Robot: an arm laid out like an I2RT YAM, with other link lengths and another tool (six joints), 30 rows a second.
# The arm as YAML. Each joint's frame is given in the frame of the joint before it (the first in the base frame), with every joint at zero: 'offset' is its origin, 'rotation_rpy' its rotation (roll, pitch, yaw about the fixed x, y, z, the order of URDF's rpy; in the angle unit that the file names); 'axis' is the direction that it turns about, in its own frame. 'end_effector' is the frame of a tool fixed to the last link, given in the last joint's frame.
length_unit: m
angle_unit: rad
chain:
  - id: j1
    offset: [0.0, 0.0, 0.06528]
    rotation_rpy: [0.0, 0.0, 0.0]
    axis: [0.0, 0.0, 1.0]
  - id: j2
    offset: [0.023, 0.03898, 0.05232]
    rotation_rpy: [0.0, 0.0, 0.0]
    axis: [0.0, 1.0, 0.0]
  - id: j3
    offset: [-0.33, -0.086, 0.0]
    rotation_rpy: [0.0, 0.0, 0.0]
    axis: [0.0, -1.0, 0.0]
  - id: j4
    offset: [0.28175, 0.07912, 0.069]
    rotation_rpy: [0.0, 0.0, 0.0]
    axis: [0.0, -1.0, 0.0]
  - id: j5
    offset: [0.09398, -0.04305, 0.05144]
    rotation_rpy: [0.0, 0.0, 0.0]
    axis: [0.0, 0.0, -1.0]
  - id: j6
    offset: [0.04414, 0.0, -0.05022]
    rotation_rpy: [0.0, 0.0, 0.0]
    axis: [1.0, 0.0, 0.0]
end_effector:
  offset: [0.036, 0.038, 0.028]
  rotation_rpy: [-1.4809, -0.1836, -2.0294]
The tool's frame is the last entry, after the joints.
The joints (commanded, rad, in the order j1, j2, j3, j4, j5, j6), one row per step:
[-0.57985 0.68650 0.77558 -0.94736 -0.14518 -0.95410]
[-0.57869 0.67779 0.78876 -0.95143 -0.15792 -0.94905]
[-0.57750 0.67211 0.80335 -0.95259 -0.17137 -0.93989]
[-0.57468 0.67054 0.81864 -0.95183 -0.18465 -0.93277]
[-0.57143 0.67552 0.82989 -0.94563 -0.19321 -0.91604]
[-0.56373 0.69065 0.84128 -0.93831 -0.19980 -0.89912]
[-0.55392 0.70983 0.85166 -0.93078 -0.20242 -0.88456]
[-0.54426 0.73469 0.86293 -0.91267 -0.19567 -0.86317]
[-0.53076 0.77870 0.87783 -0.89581 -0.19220 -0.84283]
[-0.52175 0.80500 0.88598 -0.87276 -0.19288 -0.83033]
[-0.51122 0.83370 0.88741 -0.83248 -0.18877 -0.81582]
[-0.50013 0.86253 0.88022 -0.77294 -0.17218 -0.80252]
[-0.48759 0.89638 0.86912 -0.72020 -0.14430 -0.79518]
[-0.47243 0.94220 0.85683 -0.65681 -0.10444 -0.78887]
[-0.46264 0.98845 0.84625 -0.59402 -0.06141 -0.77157]
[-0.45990 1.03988 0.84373 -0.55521 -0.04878 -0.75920]
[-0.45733 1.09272 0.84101 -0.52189 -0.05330 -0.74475]
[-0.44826 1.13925 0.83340 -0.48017 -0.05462 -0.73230]
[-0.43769 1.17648 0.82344 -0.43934 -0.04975 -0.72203]
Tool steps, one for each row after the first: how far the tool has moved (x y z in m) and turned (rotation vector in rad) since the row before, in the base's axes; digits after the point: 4 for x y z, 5 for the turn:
[-0.0010 0.0020 0.0062 0.00143 -0.02132 0.00583]
[-0.0002 0.0016 0.0069 0.00380 -0.02350 0.00358]
[0.0005 0.0014 0.0068 0.00322 -0.02160 0.00686]
[0.0023 0.0000 0.0052 0.00973 -0.01738 -0.00253]
[0.0042 -0.0006 0.0041 0.01365 -0.00903 0.00056]
[0.0050 -0.0010 0.0029 0.01232 -0.00278 0.00154]
[0.0074 -0.0031 0.0034 0.00840 -0.00548 -0.00995]
[0.0110 -0.0040 0.0018 0.01822 0.00796 -0.00313]
[0.0081 -0.0027 0.0021 0.00659 -0.00673 0.00073]
[0.0104 -0.0039 0.0007 0.00117 -0.01246 -0.00245]
[0.0122 -0.0055 -0.0013 -0.01207 -0.01747 -0.00994]
[0.0121 -0.0057 -0.0055 -0.01524 0.00067 -0.01278]
[0.0152 -0.0073 -0.0081 -0.02196 0.00636 -0.01839]
[0.0150 -0.0084 -0.0079 -0.01654 0.00328 -0.03362]
[0.0129 -0.0066 -0.0085 0.00752 0.01393 -0.01492]
[0.0122 -0.0047 -0.0097 0.02233 0.01460 -0.00413]
[0.0117 -0.0026 -0.0100 0.01451 0.00750 0.00127]
[0.0096 -0.0015 -0.0093 0.00636 0.00462 -0.00014]

